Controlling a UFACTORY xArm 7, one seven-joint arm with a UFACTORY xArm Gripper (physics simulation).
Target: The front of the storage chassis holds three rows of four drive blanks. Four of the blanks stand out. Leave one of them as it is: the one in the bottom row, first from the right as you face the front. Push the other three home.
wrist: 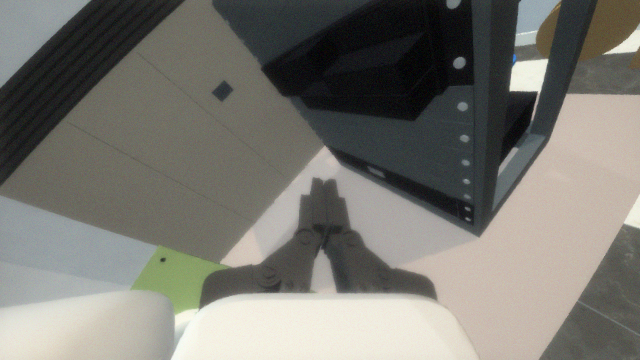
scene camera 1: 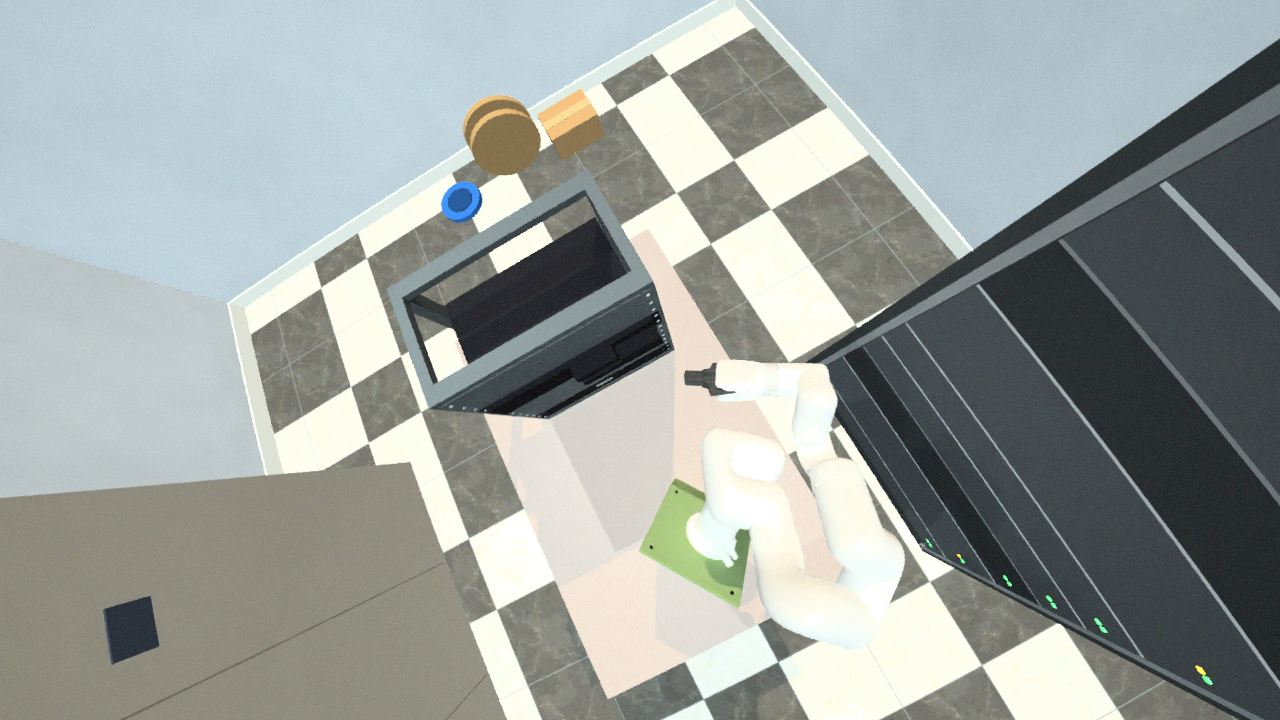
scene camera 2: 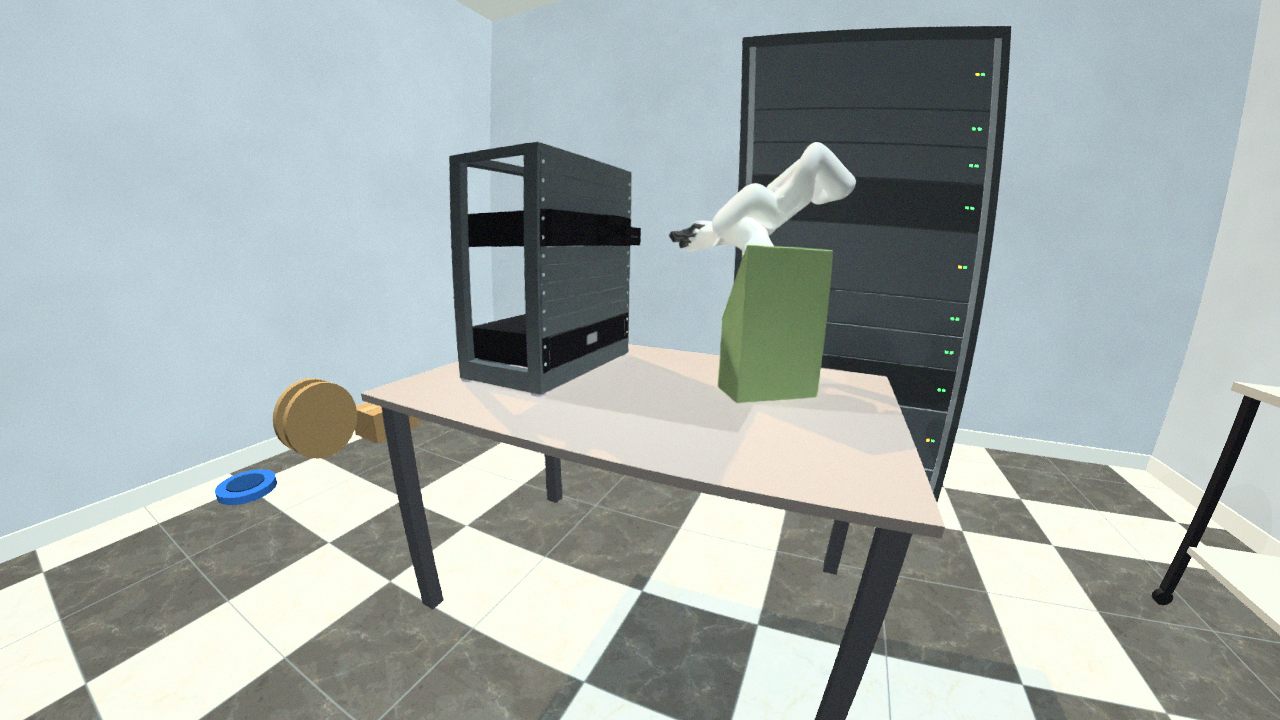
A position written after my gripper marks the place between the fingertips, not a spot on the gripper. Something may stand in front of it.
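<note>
My gripper: (scene camera 1: 684,377), (scene camera 2: 671,236). Rack frame: (scene camera 1: 580,314), (scene camera 2: 576,319), (wrist: 419,104).
</note>
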